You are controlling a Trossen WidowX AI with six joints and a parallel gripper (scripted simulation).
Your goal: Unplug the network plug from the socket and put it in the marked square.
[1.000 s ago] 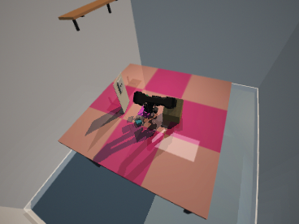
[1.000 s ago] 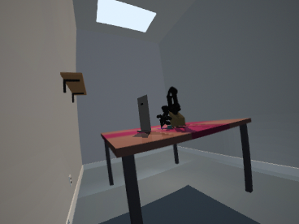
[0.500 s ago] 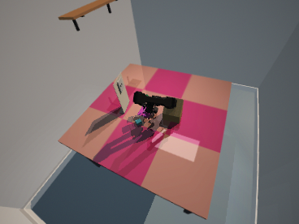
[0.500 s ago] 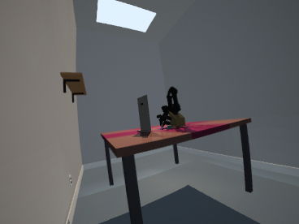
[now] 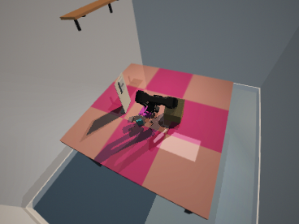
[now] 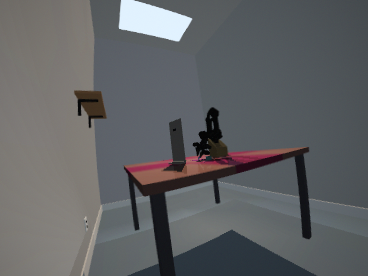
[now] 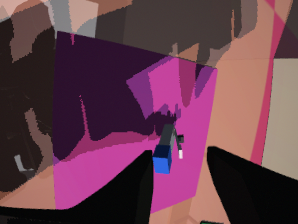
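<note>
The grey network plug is 10 mm below my gripper tip. Also, from my gripper tip: pale panel: 210 mm ahead, 140 mm above, 20 mm to the right.
</note>
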